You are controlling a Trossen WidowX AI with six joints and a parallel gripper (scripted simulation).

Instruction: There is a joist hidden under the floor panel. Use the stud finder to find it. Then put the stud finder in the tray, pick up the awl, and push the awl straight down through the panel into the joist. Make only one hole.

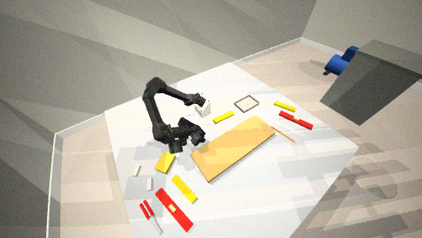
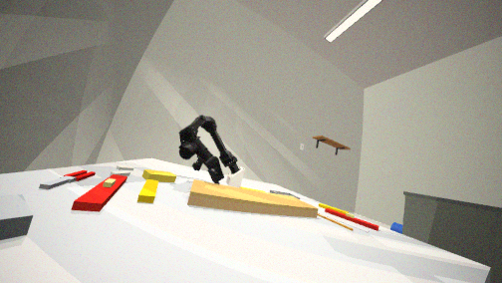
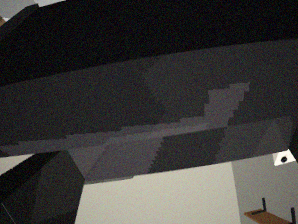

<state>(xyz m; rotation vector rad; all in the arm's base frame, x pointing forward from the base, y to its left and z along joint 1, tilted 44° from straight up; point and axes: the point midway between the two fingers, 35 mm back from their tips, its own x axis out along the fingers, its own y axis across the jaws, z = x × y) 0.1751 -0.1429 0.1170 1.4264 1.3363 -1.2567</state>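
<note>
Right now my gripper tip is 70 mm above the awl and 20 mm to the right of it. Round my gripper tip: stud finder: 20 mm behind, 10 mm below; then orange pencil: 420 mm to the left, 350 mm ahead, 80 mm below; then grey-framed tray: 460 mm to the left, 70 mm below, 10 mm ahead.
</note>
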